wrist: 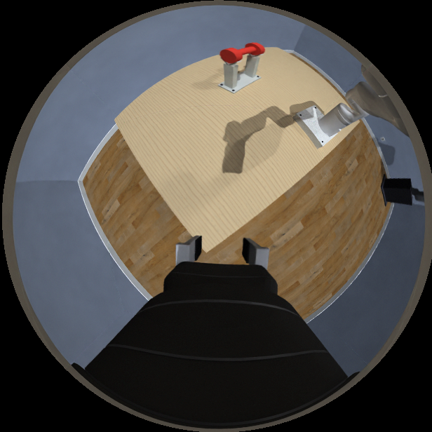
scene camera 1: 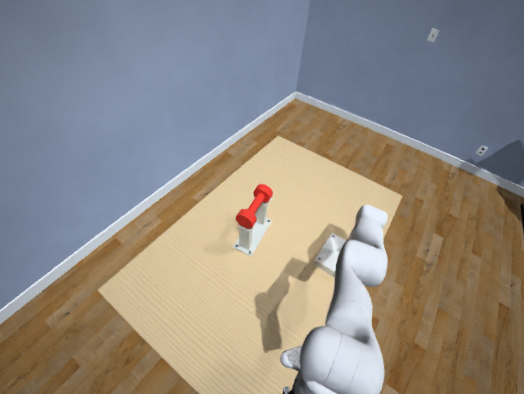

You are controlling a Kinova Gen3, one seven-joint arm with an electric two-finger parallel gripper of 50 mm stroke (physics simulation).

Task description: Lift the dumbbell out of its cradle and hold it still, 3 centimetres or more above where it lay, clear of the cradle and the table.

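Note:
A red dumbbell [scene camera 1: 257, 205] [wrist: 243, 51] lies across the two upright posts of a pale grey cradle [scene camera 1: 245, 240] [wrist: 230, 76]. The cradle's flat base plate stands on the wooden table top [scene camera 1: 175, 270] [wrist: 165, 145]. My gripper [wrist: 221, 245] is open, with nothing between its fingers. It is high up and far from the dumbbell, and in the wrist view the table's near corner shows beyond the fingertips. In the scene view the fingers do not show clearly; the arm runs off the bottom edge there.
The white arm [scene camera 1: 352, 305] [wrist: 337, 117] rises from its base plate [scene camera 1: 327, 252] [wrist: 311, 126] on the table, to the right of the cradle. The arm's shadow falls on the table between them. A black box-like thing [wrist: 397, 191] shows at the right of the wrist view. Blue walls stand beyond the wood floor.

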